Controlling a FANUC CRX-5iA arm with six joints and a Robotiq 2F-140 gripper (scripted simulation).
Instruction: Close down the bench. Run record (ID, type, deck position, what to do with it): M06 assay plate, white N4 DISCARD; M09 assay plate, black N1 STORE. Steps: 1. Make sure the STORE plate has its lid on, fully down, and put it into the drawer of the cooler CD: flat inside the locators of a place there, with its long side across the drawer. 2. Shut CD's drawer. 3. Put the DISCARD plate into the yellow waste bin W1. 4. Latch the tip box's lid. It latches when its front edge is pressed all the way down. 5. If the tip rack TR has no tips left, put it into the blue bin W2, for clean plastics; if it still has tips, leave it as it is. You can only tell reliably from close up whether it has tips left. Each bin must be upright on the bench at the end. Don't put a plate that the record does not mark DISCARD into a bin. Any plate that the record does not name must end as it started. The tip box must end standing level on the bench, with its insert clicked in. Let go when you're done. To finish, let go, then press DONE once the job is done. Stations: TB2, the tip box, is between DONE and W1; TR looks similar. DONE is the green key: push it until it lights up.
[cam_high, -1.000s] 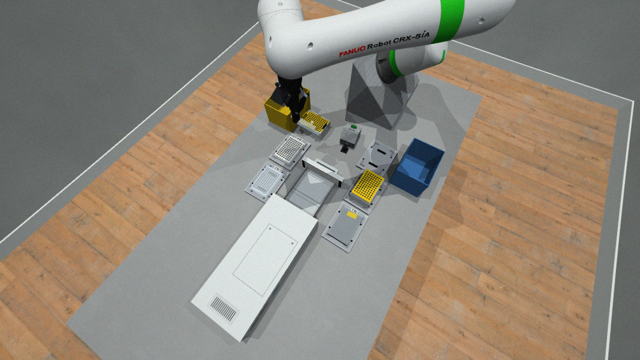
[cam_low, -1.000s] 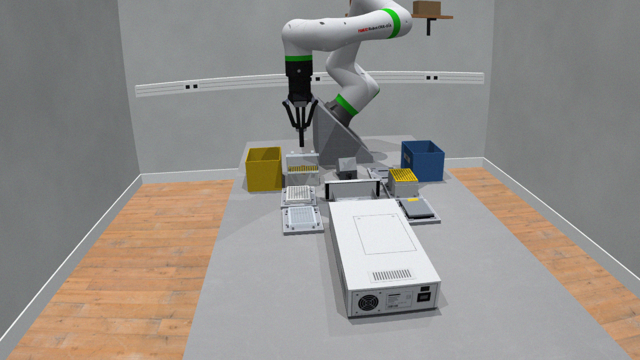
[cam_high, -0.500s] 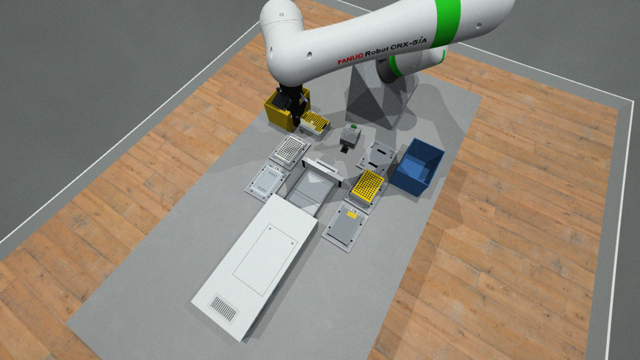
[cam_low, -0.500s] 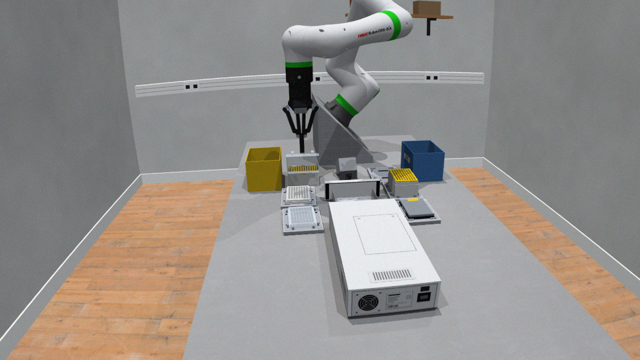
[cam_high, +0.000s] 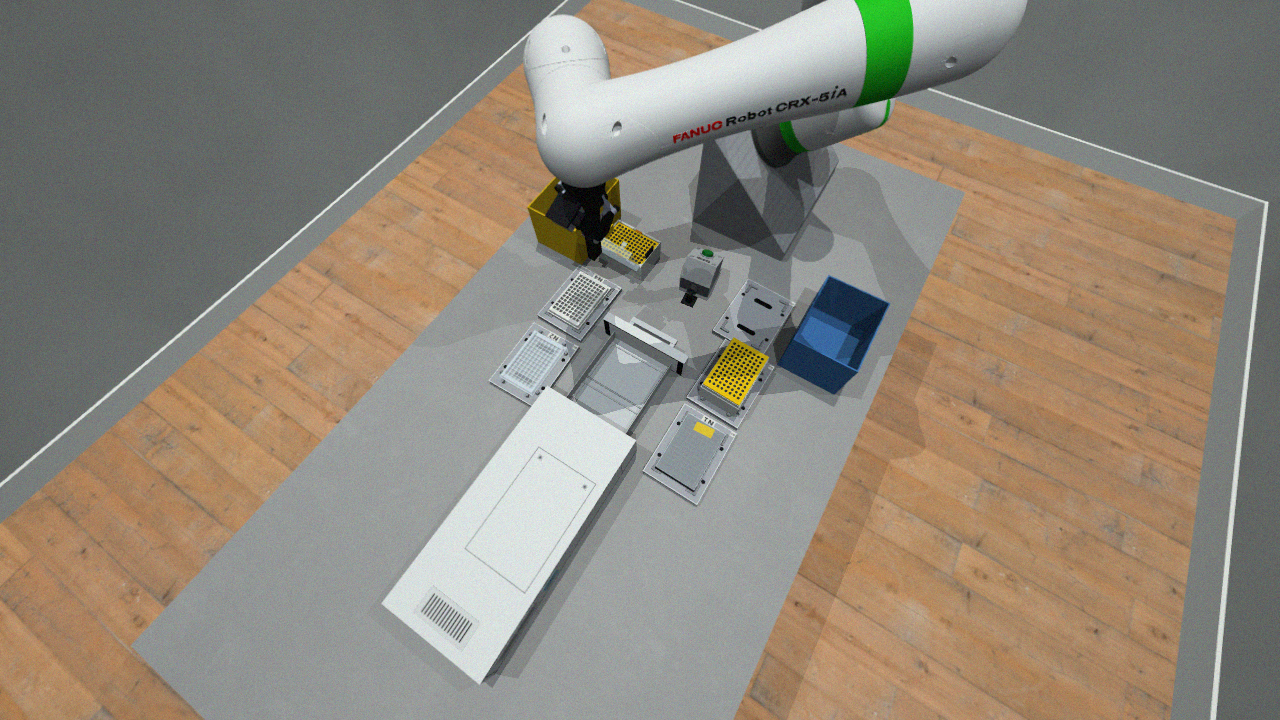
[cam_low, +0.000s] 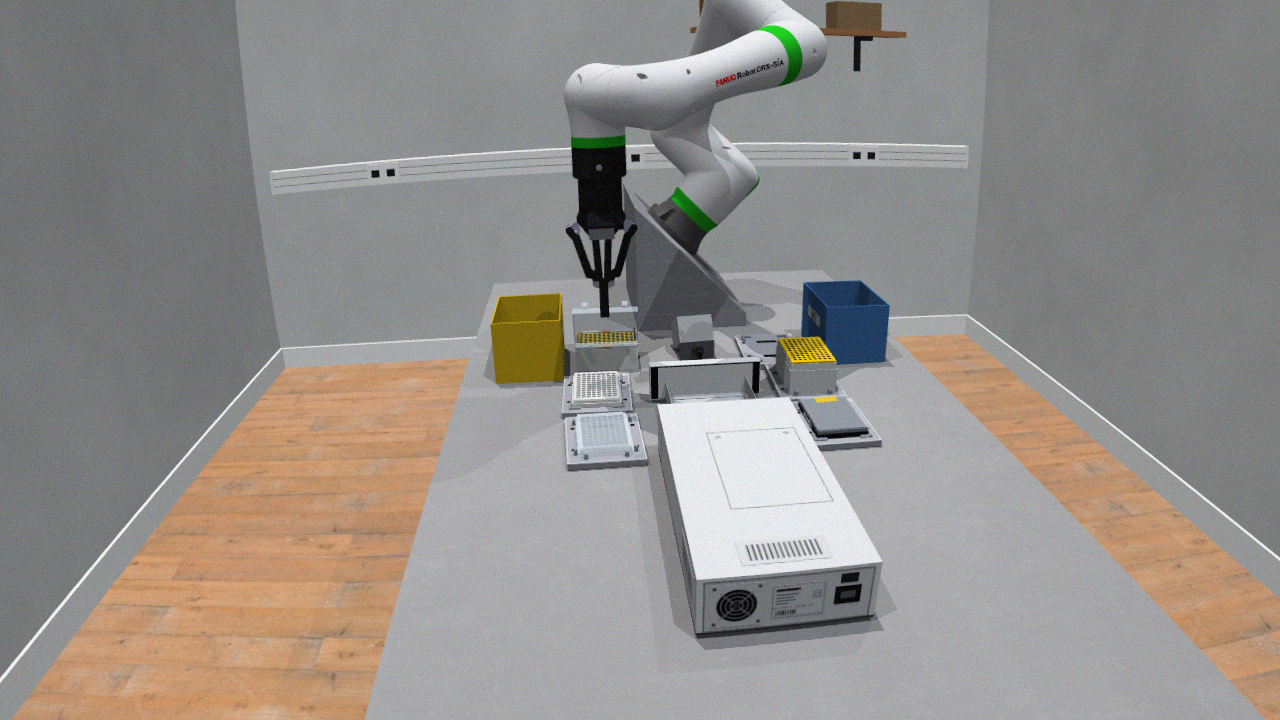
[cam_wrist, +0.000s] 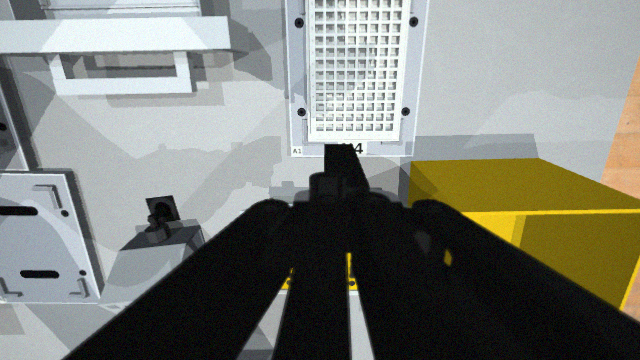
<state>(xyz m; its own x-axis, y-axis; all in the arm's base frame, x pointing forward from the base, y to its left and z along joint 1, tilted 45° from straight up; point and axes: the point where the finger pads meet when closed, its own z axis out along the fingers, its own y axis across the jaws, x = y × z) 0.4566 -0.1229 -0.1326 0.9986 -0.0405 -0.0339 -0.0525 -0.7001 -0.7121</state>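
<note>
My gripper is now 60 mm past the tip box lid and 70 mm above it. From my hand the other things lie so: nest N4: 50 mm ahead, 20 mm to the right, 170 mm below; then white assay plate: 50 mm ahead, 20 mm to the right, 150 mm below; then yellow bin W1: 130 mm behind, 140 mm to the right, 130 mm below.
</note>
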